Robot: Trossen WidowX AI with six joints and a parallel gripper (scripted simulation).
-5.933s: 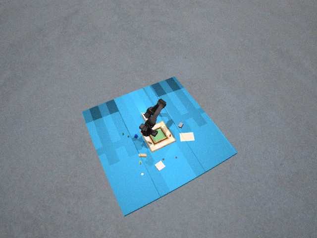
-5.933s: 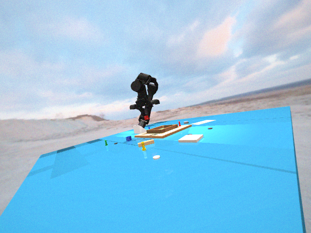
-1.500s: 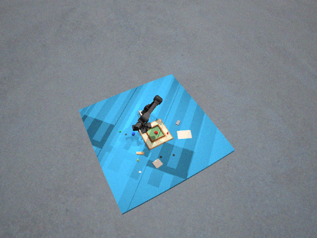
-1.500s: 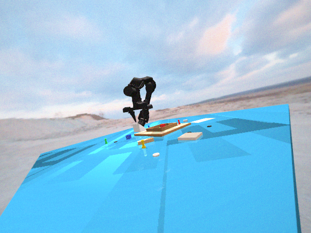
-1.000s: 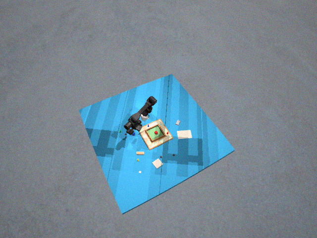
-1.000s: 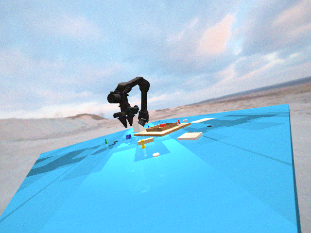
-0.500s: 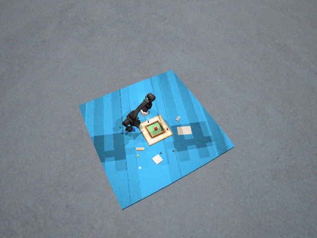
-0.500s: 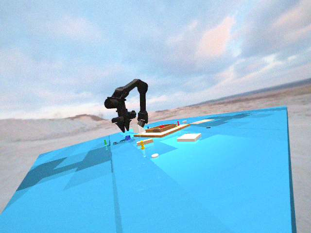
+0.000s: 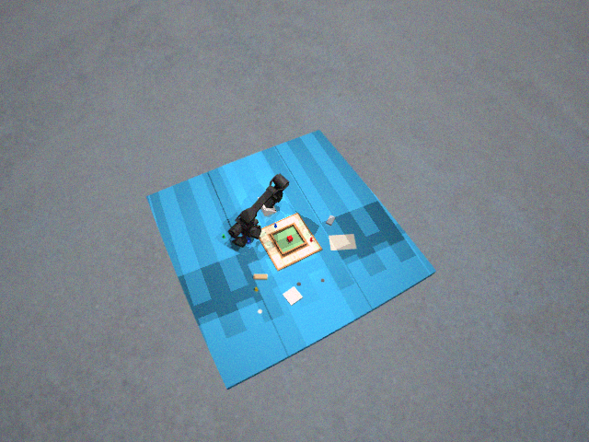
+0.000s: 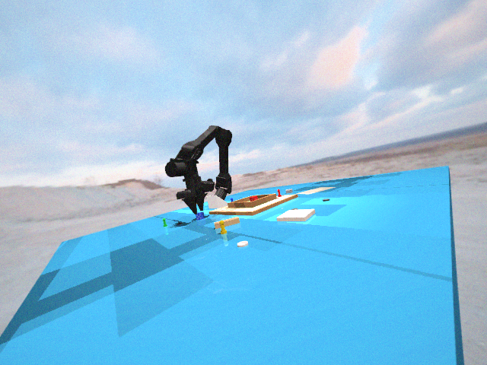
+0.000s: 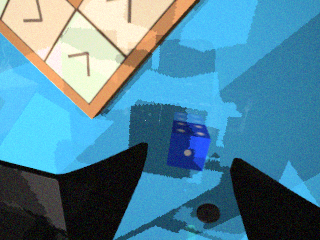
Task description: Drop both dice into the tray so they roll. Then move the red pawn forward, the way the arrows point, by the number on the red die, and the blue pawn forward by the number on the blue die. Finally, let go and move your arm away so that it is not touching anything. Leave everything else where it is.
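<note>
My gripper tip is 19 cm short of the red pawn and 31 cm to the right of it. Also, from my gripper tip: green tray 12 cm ahead, 20 cm to the left, 2 cm below; then blue pawn 19 cm to the left; then green pawn 10 cm behind, 10 cm to the right, 1 cm below.
</note>
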